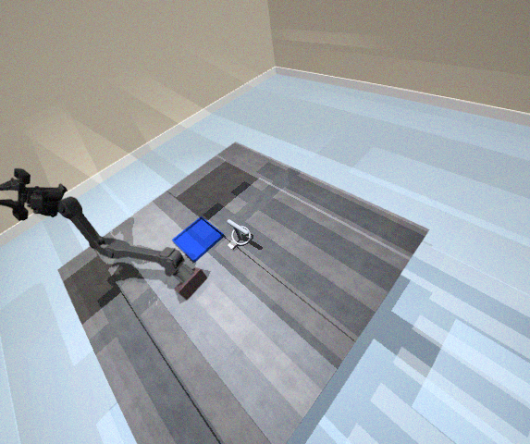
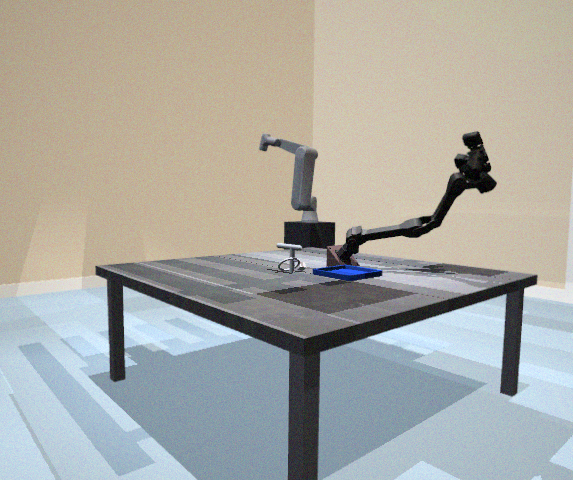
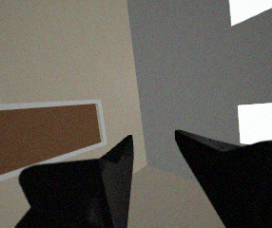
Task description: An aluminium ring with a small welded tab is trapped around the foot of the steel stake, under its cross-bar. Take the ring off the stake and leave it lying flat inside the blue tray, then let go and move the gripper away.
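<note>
My gripper tip is now 56 cm short of the aluminium ring, 51 cm above it and 50 cm to the left of it. Also, from my gripper tip: blue tray: 53 cm below, 44 cm ahead, 31 cm to the right.
</note>
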